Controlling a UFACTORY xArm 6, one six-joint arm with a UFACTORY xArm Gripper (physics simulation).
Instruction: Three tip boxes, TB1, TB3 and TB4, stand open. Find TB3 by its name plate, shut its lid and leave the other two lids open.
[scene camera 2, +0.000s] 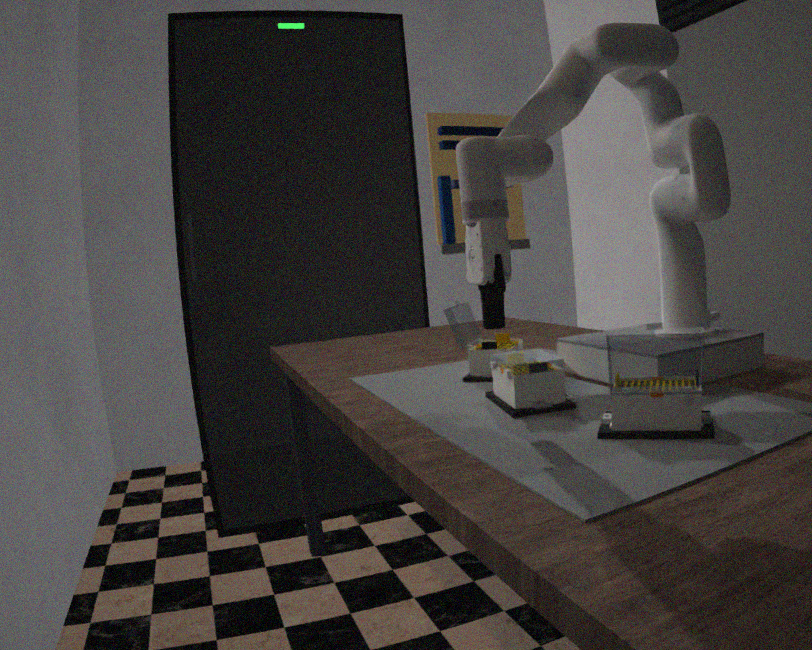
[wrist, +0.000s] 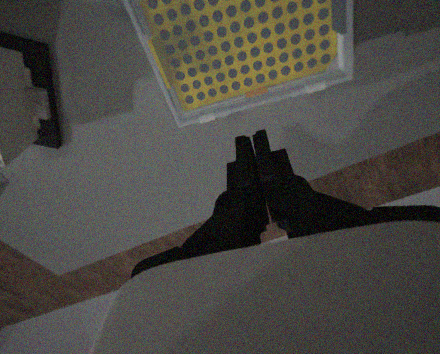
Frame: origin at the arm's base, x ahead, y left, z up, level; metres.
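Seen in the pictures: gripper, between the fingertips: (scene camera 2: 494, 328) (wrist: 256, 155).
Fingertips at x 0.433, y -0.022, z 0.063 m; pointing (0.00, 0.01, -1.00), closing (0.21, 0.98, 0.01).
A point is followed by its place in that frame.
The middle box (scene camera 2: 539, 391) {x 0.403, y 0.056, z -0.033 m} (wrist: 257, 62) {x 0.403, y -0.002, z 0.013 m} has its clear lid (scene camera 2: 530, 357) {x 0.390, y 0.013, z 0.013 m} lying down over its yellow rack of tips. The back box (scene camera 2: 479, 366) {x 0.361, y -0.218, z -0.037 m} has its clear lid (scene camera 2: 461, 323) {x 0.352, y -0.302, z 0.041 m} tilted open. The front right box (scene camera 2: 655, 412) {x 0.367, y 0.276, z -0.031 m} has its clear lid (scene camera 2: 623, 357) {x 0.421, y 0.272, z 0.048 m} standing upright above its yellow rack. No name plate can be read in these frames, so I cannot tell which box is TB3. My gripper (scene camera 2: 493, 327) {x 0.433, y -0.022, z 0.063 m} (wrist: 256, 155) {x 0.433, y -0.022, z 0.063 m} is shut and empty. Its tips are just outside the middle box's orange-marked edge in the wrist view, and above box height in the scene view.
The boxes stand on a grey mat (scene camera 2: 433, 399) {x 0.500, y -0.135, z -0.064 m} (wrist: 115, 185) {x 0.466, y -0.216, z -0.064 m} on the wooden table (scene camera 2: 562, 542) {x 0.629, y 0.426, z -0.067 m}. Part of another box (wrist: 14, 100) {x 0.339, y -0.197, z -0.034 m} with a dark base shows at the wrist view's left edge. The arm's pale base block (scene camera 2: 731, 355) {x 0.004, y 0.124, z -0.029 m} stands behind the front right box.
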